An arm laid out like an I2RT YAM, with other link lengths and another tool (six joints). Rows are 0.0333 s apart.
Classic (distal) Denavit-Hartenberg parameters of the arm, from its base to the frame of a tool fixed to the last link. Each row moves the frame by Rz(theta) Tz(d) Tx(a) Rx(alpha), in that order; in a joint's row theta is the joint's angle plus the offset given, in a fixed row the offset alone. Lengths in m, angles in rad.
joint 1: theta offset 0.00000; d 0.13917; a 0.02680; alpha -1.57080
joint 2: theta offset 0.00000; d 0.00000; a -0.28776; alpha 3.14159
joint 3: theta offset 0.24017; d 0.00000; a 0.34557; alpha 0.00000
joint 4: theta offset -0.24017; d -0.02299; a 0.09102; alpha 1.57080
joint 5: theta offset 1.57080; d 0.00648; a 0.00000; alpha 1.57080
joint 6: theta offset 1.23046; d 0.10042; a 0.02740; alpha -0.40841
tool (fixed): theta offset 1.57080; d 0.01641; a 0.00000; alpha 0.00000
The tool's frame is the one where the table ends.
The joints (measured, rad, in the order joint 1, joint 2, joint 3, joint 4, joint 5, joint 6), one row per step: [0.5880 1.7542 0.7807 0.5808 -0.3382 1.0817]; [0.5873 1.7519 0.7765 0.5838 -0.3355 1.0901]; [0.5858 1.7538 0.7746 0.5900 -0.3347 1.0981]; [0.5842 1.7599 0.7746 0.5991 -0.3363 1.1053]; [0.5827 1.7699 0.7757 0.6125 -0.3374 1.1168]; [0.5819 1.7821 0.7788 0.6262 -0.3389 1.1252]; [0.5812 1.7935 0.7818 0.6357 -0.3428 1.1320]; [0.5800 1.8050 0.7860 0.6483 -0.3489 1.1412]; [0.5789 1.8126 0.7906 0.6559 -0.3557 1.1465]
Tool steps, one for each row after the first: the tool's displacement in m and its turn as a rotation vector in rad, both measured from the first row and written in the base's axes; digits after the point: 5 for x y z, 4 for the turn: [-0.00034 -0.00083 -0.00005 0.0043 0.0049 -0.0062]; [0.00013 -0.00138 -0.00054 0.0097 0.0088 -0.0113]; [0.00097 -0.00147 -0.00170 0.0158 0.0121 -0.0140]; [0.00228 -0.00119 -0.00344 0.0250 0.0173 -0.0185]; [0.00379 -0.00036 -0.00542 0.0326 0.0202 -0.0209]; [0.00468 0.00038 -0.00778 0.0380 0.0253 -0.0203]; [0.00605 0.00143 -0.00906 0.0478 0.0292 -0.0189]; [0.00722 0.00243 -0.00925 0.0552 0.0310 -0.0154]
